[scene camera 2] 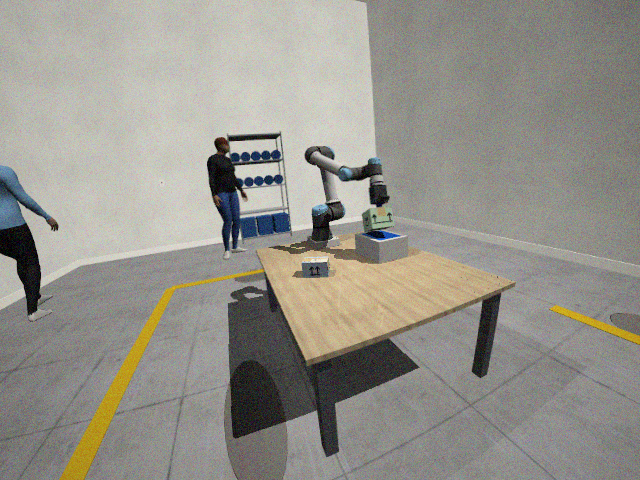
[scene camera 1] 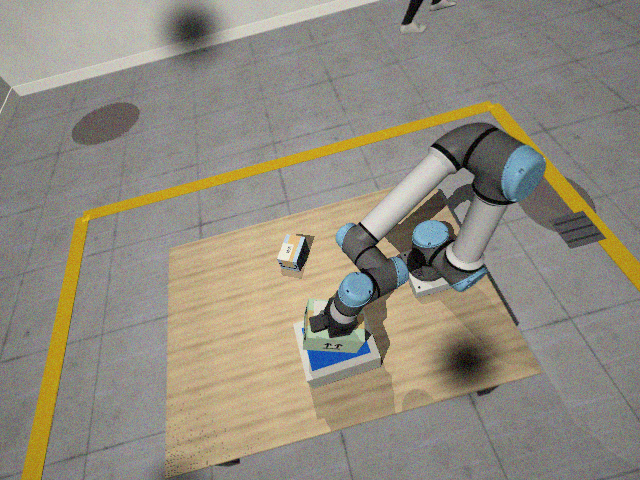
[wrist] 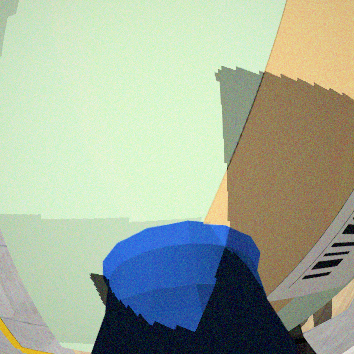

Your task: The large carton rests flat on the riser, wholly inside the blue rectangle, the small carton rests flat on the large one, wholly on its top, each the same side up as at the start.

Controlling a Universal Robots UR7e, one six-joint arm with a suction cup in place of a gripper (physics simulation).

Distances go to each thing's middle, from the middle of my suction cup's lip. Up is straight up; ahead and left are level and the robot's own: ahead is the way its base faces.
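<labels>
From my suction cup: large carton (scene camera 1: pixel 319 341), 1 cm ahead, 2 cm to the right, 7 cm below; riser (scene camera 1: pixel 321 367), 2 cm ahead, 1 cm to the right, 22 cm below; small carton (scene camera 1: pixel 291 256), 12 cm ahead, 44 cm to the right, 24 cm below.
</labels>
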